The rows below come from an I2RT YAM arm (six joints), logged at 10 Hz.
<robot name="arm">
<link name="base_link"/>
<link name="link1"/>
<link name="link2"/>
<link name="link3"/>
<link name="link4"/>
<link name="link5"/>
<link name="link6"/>
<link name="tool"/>
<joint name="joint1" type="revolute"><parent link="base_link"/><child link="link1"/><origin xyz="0.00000 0.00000 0.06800"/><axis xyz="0 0 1"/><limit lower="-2.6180" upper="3.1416"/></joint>
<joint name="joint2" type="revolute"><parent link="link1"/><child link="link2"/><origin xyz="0.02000 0.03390 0.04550"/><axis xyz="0 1 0"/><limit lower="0.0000" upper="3.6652"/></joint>
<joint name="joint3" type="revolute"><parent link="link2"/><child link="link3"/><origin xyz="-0.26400 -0.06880 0.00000"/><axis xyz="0 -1 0"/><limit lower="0.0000" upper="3.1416"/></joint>
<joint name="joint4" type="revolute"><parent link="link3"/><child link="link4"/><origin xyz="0.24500 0.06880 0.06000"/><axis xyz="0 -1 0"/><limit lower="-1.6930" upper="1.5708"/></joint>
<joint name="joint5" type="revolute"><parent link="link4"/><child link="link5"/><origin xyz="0.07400 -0.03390 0.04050"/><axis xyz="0 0 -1"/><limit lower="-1.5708" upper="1.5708"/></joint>
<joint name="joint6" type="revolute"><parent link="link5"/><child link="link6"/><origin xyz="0.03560 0.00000 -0.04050"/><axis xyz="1 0 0"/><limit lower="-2.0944" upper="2.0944"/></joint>
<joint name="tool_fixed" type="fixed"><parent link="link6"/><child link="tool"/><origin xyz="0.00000 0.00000 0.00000" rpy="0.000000 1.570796 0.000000"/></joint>
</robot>
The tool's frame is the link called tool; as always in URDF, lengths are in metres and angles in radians.
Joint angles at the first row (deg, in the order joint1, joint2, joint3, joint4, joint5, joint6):
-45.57, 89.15, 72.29, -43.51, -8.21, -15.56
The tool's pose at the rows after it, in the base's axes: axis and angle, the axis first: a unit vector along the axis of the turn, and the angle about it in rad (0 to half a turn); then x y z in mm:
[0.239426 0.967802 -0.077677 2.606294 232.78 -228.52 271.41]
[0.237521 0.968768 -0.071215 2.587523 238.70 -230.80 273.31]
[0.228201 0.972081 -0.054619 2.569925 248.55 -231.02 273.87]
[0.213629 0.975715 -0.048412 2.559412 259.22 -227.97 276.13]
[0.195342 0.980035 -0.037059 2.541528 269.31 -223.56 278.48]
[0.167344 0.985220 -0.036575 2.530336 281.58 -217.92 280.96]
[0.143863 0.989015 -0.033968 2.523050 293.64 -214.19 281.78]
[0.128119 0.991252 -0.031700 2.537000 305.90 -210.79 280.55]
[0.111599 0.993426 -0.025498 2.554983 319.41 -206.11 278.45]
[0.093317 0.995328 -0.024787 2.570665 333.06 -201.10 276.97]
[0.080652 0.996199 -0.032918 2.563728 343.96 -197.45 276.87]
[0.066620 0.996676 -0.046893 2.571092 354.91 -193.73 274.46]
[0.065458 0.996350 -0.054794 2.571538 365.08 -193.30 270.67]
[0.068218 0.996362 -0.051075 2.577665 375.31 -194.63 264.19]
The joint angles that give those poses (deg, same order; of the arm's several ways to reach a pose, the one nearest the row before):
-45.36, 89.58, 73.00, -42.48, -8.20, -15.30
-45.02, 90.62, 74.31, -42.12, -9.20, -14.86
-44.05, 92.18, 75.99, -42.14, -11.00, -14.50
-42.51, 93.33, 77.61, -42.28, -11.49, -14.50
-40.98, 94.21, 78.96, -42.27, -12.77, -14.71
-39.02, 95.30, 80.55, -42.14, -12.91, -15.89
-37.39, 96.81, 82.33, -42.10, -13.19, -16.86
-35.78, 98.81, 84.51, -43.00, -12.68, -17.31
-33.99, 101.09, 86.99, -44.27, -12.40, -17.64
-32.19, 103.33, 89.57, -45.35, -11.72, -18.23
-30.82, 104.70, 91.10, -44.68, -10.76, -18.50
-29.41, 106.32, 92.59, -44.25, -8.93, -19.20
-28.56, 108.15, 94.05, -43.47, -7.74, -18.79
-28.05, 110.53, 95.89, -43.33, -7.61, -18.03

